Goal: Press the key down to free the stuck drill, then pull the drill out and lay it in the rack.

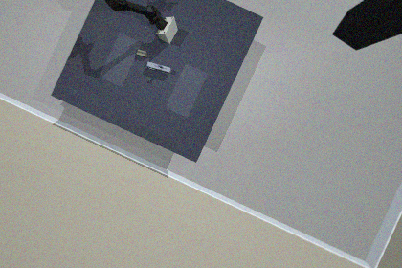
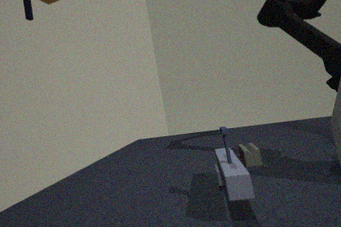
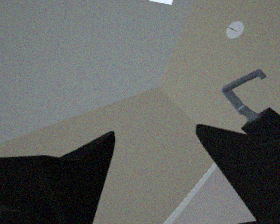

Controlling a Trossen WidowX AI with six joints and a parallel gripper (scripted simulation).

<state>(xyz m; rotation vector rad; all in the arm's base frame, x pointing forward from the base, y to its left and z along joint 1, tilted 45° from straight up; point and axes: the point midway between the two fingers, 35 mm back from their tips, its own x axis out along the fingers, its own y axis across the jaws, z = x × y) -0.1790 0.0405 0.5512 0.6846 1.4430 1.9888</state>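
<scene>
Now: the block 540 mm below my gripper tip, 460 mm to the left of it and 440 mm ahead of it.
</scene>
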